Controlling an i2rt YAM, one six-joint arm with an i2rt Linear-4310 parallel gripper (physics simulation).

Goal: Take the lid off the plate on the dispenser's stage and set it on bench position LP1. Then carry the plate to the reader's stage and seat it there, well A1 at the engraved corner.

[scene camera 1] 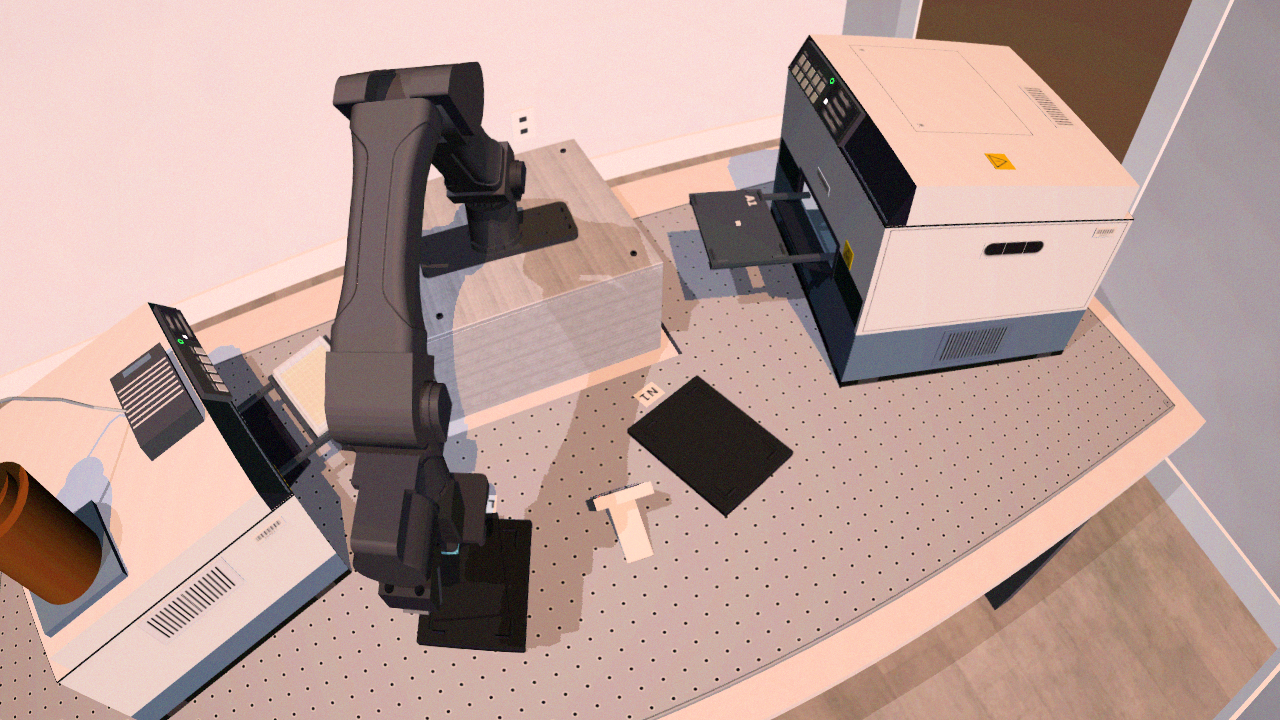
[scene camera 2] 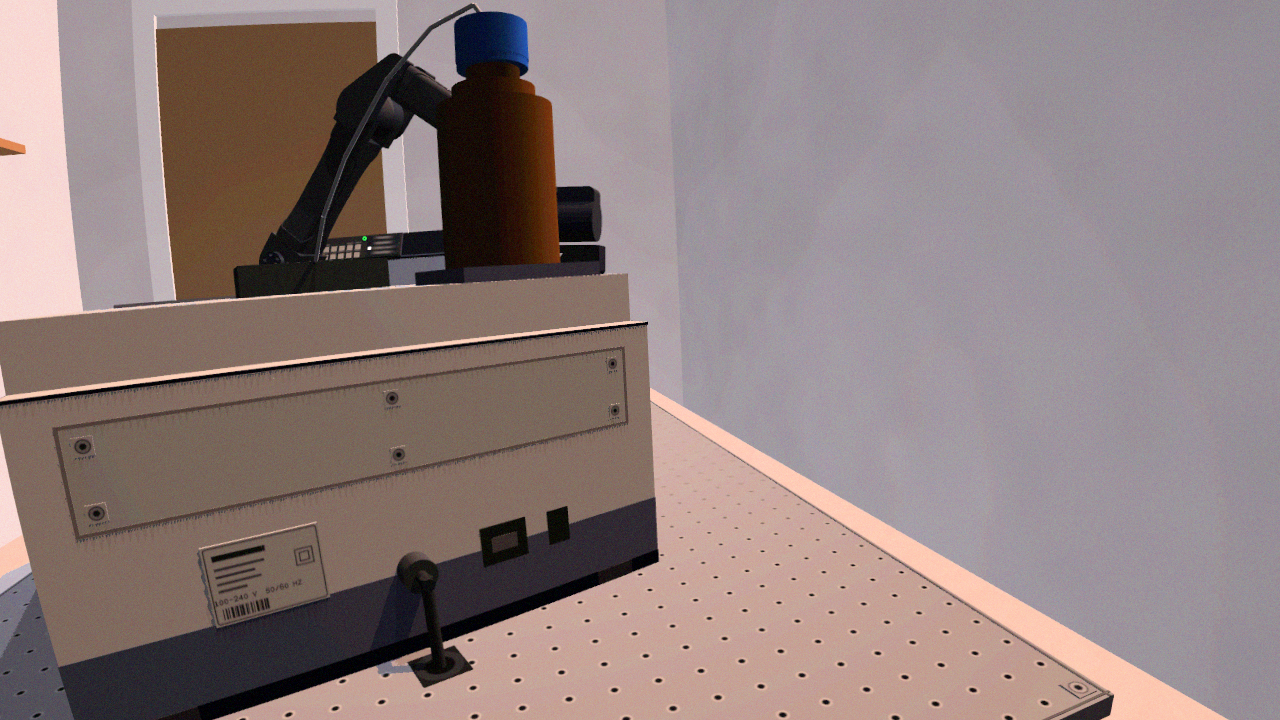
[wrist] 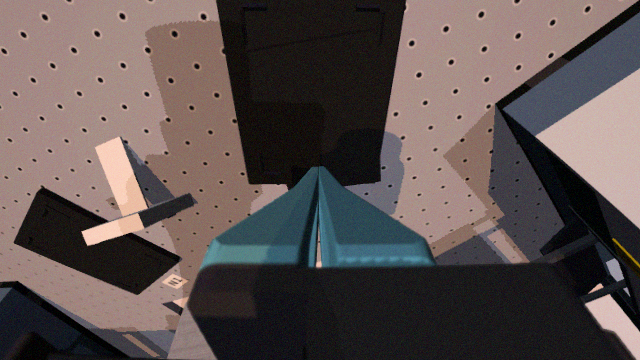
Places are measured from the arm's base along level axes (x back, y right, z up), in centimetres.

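Where they show: gripper, fingertip midpoint: (scene camera 1: 451, 548) (wrist: 318, 178); arm's base, link origin: (scene camera 1: 495, 241).
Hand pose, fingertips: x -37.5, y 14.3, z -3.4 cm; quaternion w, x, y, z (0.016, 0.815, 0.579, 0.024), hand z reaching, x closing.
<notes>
Each offset is from my fingertips to the top centre of the thing. "*": to the spot under its first point.
The plate {dx +27.4, dy +12.0, dz -1.1 cm} (scene camera 1: 302, 385) (wrist: 614, 320), pale with a yellowish top, sits on the dispenser's stage, partly behind my arm in scene camera 1; whether its lid is on is too small to tell. My gripper (scene camera 1: 450, 549) (wrist: 318, 178) is shut with bare teal fingertips touching each other, above the near end of the black LP1 pad {dx +2.5, dy -0.2, dz -9.4 cm} (scene camera 1: 503, 573) (wrist: 310, 75). No lid shows on the visible part of that pad; its label is mostly hidden by the gripper. The reader's stage {dx +30.4, dy -47.9, dz +2.6 cm} (scene camera 1: 729, 240), dark with A1 engraved at a corner, stands out from the reader, with no plate on it.
The dispenser (scene camera 1: 179, 528) (scene camera 2: 313, 465) carries an amber bottle {* dx +0.0, dy +34.9, dz +19.1 cm} (scene camera 1: 53, 537) (scene camera 2: 496, 170). The reader {dx +25.0, dy -74.0, dz +22.0 cm} (scene camera 1: 993, 268) stands at the right. A black N1 pad (scene camera 1: 711, 443) (wrist: 90, 240) and a pale T-shaped post {dx +1.9, dy -18.9, dz -4.5 cm} (scene camera 1: 633, 523) (wrist: 120, 175) lie between. The arm's block base (scene camera 1: 554, 340) is behind.
</notes>
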